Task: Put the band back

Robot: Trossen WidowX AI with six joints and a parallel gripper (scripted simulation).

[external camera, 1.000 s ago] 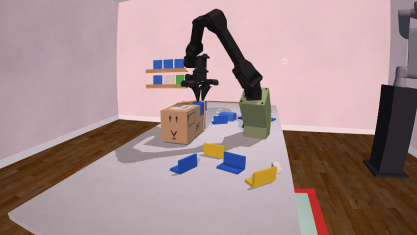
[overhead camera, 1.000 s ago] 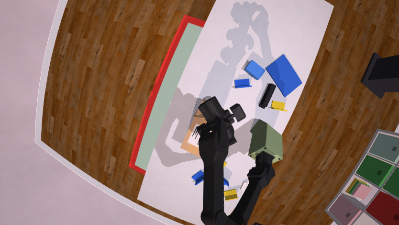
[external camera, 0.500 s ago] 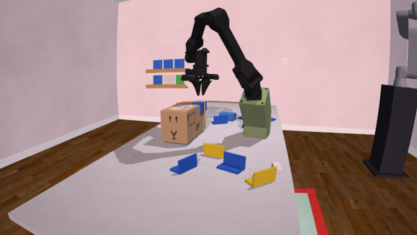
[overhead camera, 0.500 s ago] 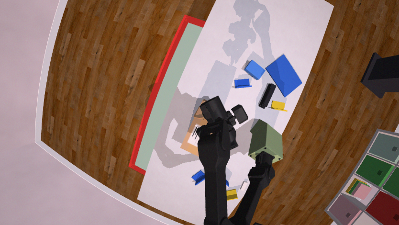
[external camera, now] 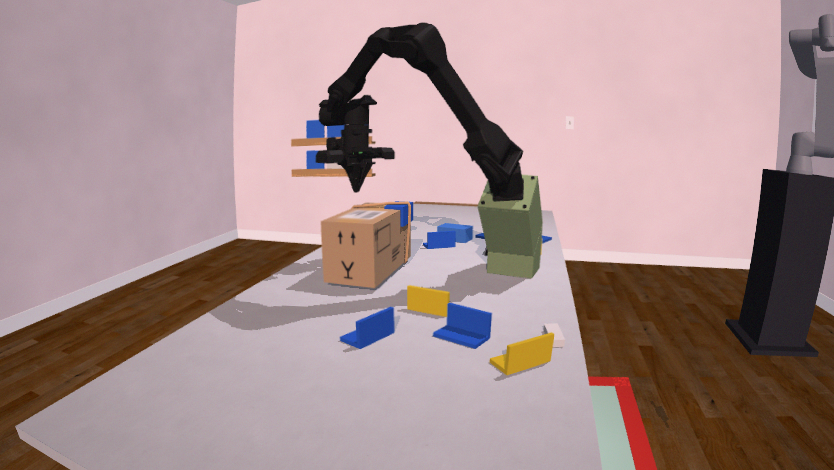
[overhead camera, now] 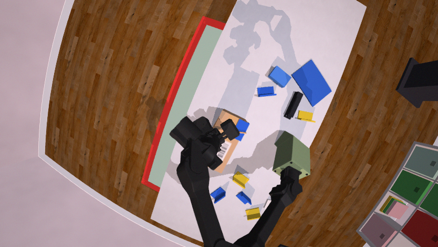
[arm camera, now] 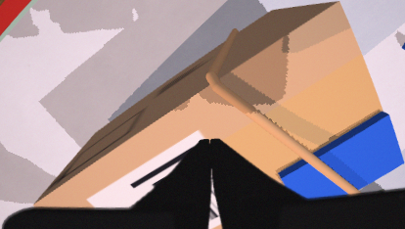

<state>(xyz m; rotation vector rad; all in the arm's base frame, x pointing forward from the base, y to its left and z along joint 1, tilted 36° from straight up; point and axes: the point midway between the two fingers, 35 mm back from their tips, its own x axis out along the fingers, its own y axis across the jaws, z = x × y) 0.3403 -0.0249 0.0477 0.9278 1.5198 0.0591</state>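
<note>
The brown carton is 40 mm behind my hand, 30 mm to the left of it and 140 mm below it. Round my hand: black bar 280 mm behind, 270 mm to the right, 190 mm below; blue board 330 mm behind, 430 mm to the right, 210 mm below.
</note>
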